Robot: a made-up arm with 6 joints.
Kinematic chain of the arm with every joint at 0, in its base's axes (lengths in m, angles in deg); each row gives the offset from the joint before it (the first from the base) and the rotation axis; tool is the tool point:
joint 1: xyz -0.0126 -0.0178 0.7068 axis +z
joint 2: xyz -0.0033 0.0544 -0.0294 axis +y
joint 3: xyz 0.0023 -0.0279 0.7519 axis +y
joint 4: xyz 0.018 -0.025 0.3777 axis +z
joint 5: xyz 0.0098 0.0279 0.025 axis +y
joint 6: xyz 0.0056 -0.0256 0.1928 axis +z
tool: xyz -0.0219 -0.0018 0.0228
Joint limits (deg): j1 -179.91..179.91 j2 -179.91..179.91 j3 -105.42..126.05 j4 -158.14..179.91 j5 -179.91..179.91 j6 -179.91..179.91
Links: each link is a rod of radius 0.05 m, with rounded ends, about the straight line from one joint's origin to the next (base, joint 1, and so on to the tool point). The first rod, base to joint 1, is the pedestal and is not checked.
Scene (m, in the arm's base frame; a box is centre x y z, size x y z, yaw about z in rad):
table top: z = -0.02
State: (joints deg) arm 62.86 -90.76 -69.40 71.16 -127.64 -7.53
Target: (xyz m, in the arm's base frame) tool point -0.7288 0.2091 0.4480
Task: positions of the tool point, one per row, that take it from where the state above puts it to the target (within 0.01 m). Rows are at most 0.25 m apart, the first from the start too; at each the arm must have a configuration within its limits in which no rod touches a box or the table.
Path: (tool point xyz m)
1: -0.4436 -0.7010 0.4201
2: -0.5954 -0.5570 0.4252
3: -0.7040 -0.3817 0.4307
4: -0.7638 -0.1869 0.4364
5: -0.7719 0.0144 0.4423
6: -0.7288 0.2091 0.4480

